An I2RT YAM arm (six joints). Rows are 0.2 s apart.
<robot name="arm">
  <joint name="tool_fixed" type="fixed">
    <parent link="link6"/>
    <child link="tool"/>
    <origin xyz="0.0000 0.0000 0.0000" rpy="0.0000 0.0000 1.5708"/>
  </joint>
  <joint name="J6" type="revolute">
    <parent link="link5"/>
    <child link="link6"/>
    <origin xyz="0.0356 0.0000 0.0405" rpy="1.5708 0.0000 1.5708"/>
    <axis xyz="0 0 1"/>
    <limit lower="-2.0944" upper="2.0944"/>
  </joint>
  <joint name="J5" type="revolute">
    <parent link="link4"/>
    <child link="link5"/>
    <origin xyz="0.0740 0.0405 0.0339" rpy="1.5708 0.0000 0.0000"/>
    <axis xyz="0 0 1"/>
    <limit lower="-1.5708" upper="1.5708"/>
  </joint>
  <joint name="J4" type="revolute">
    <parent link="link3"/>
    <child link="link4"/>
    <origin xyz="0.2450 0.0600 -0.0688" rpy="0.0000 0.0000 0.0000"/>
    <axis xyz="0 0 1"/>
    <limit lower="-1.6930" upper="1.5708"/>
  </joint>
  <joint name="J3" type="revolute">
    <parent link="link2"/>
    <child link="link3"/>
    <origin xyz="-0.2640 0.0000 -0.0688" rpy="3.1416 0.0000 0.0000"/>
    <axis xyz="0 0 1"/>
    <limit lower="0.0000" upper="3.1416"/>
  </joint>
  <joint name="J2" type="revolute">
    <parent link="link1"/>
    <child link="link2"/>
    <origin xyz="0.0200 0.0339 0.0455" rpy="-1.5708 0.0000 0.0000"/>
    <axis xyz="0 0 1"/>
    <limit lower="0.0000" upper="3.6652"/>
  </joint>
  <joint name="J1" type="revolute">
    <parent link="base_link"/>
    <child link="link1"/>
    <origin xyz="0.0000 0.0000 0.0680" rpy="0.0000 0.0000 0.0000"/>
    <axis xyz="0 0 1"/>
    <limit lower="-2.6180" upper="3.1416"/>
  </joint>
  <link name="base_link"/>
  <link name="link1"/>
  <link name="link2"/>
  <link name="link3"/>
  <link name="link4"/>
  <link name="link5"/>
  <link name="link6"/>
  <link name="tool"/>
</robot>
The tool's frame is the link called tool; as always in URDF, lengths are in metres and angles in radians.
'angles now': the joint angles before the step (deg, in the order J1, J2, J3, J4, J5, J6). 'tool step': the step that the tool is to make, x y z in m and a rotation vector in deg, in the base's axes. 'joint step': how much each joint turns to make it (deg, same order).
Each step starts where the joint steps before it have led.
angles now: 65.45, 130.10, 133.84, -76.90, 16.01, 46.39
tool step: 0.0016, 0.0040, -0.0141, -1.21, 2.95, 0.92
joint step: -0.15, 1.74, 0.00, -0.47, -2.39, -0.46
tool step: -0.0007, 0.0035, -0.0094, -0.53, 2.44, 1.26
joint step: 0.09, 1.17, 0.03, -0.21, -2.22, -0.67
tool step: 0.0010, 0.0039, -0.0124, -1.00, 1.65, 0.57
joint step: 0.00, 1.54, -0.03, 0.04, -1.18, -0.33
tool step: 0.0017, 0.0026, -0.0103, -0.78, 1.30, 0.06
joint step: -0.12, 1.29, 0.00, 0.04, -0.87, -0.01
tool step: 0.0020, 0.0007, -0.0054, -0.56, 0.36, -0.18
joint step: -0.19, 0.67, -0.01, 0.02, -0.09, 0.01
